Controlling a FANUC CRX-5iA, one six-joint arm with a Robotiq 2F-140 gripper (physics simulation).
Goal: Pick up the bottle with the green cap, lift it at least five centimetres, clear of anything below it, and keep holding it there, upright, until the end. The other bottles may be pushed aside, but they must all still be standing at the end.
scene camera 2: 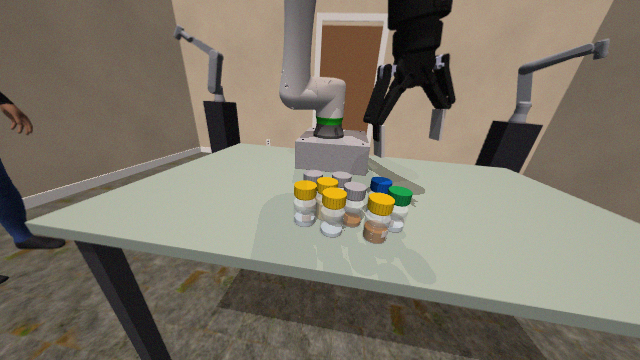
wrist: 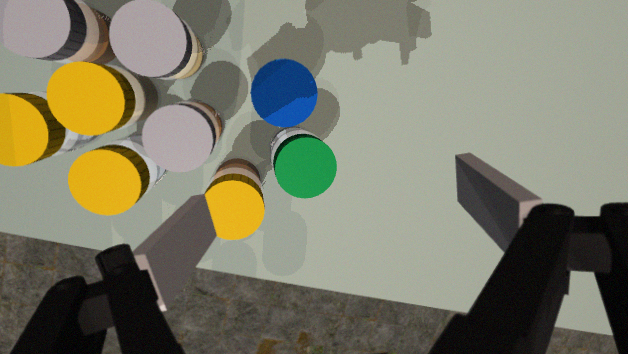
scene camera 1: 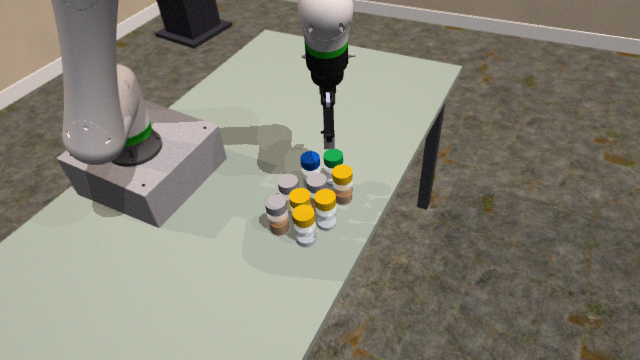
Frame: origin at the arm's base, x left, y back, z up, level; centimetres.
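Seen in the pictures: gripper, fingertip midpoint: point(scene camera 2: 408, 147) point(wrist: 329, 197); arm's base, origin of the base link: point(scene camera 2: 328, 135) point(scene camera 1: 135, 148).
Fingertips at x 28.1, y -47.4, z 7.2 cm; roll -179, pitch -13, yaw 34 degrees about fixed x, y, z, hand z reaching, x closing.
Offsets run from my fingertips to a thing's top centre. Level surfaces: height alone.
The green-capped bottle @[dy -0.6, dx +0.5, dz -10.4 cm] point(scene camera 1: 333, 159) point(scene camera 2: 400, 196) point(wrist: 305, 166) stands upright at the edge of the group. The blue-capped bottle @[dy +4.5, dx -3.5, dz -10.4 cm] point(scene camera 1: 310, 161) point(scene camera 2: 381, 184) point(wrist: 284, 93) is close beside it, and a yellow-capped bottle @[dy -6.3, dx -3.9, dz -10.4 cm] point(scene camera 1: 342, 175) point(scene camera 2: 380, 204) point(wrist: 239, 210) stands on another side. My gripper point(scene camera 1: 329, 142) point(scene camera 2: 408, 137) point(wrist: 329, 197) is open and empty, pointing down above the bottles' height. In the wrist view the green cap lies between the two fingers' directions, a little beyond the tips; the left fingertip covers part of the yellow cap.
A grey-capped bottle @[dy -2.1, dx -10.0, dz -10.4 cm] point(scene camera 1: 316, 181) point(scene camera 2: 354, 191) point(wrist: 178, 138) and several more grey- and yellow-capped bottles stand upright in the group. The table @[dz -20.9 cm] point(scene camera 1: 200, 280) point(scene camera 2: 500, 240) point(wrist: 400, 260) has its edge near the yellow-capped bottles. The arm's base block point(scene camera 1: 185, 175) point(scene camera 2: 332, 156) stands behind them.
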